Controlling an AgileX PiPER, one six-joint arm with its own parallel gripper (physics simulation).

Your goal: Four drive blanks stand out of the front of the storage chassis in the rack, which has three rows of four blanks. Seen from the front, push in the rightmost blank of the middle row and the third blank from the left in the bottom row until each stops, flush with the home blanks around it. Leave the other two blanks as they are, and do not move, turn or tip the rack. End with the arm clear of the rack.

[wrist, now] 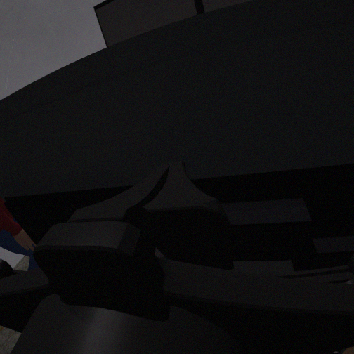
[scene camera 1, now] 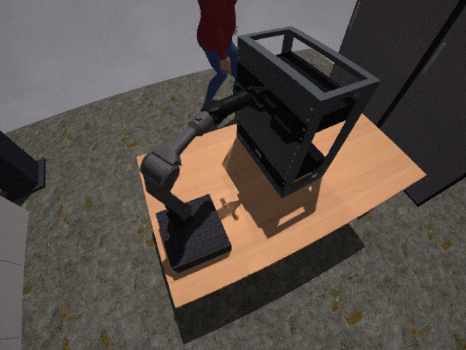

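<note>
The dark rack (scene camera 1: 280,64) (wrist: 210,100) stands upright on the table, its front toward the arm. In the wrist view, several blank tops show as dim grey faces at the lower right: one blank (wrist: 270,211), another blank (wrist: 332,244) farther right and a lower blank (wrist: 262,267). Dark blocks (scene camera 1: 287,127) stand out of the rack front in the scene view; which blanks they are is too dark to tell. My gripper (wrist: 175,175) is shut, its fingertips together, close in front of the chassis, left of these faces in the wrist view. Contact with a blank cannot be seen.
The arm reaches from its black base (scene camera 1: 195,240) across the wooden table (scene camera 1: 260,255) to the rack's front. A person (scene camera 1: 217,30) in a red top stands behind the table, beside the rack. Dark cabinets (scene camera 1: 425,100) stand behind the rack at the right.
</note>
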